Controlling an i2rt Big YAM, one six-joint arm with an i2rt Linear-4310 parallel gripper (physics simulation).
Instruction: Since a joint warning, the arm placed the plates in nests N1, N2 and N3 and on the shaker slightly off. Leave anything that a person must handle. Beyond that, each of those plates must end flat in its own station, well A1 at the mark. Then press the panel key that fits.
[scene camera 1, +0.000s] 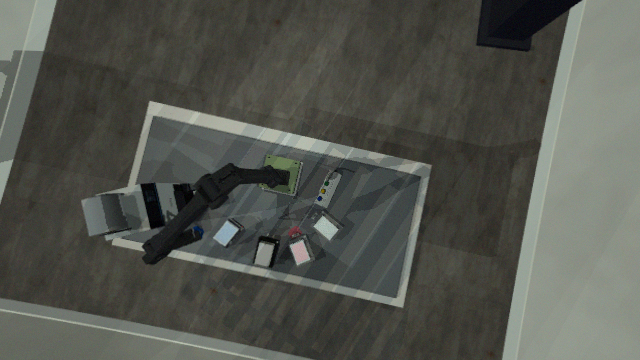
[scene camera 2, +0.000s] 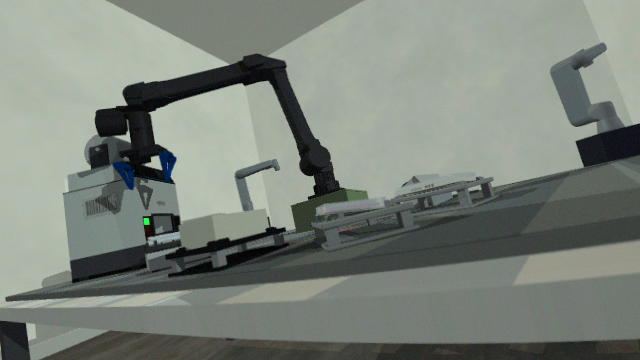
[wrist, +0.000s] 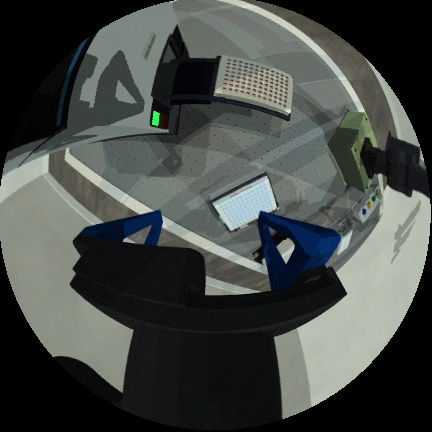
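Observation:
My gripper is open and empty, in the air beside the sealer. A blue-welled plate sits on a low nest, below the gripper's level. A tall pale block-like plate is on a black stand. A pink plate and a white plate are on grey stands. A plate with reddish wells lies on the sealer's extended tray. The key panel shows blue, yellow and green keys. Station labels and A1 marks are too small to read.
The sealer stands at the table's left end, close to the gripper, with a green light. The arm's green base stands toward the back edge. A red item lies beside the pink plate's stand.

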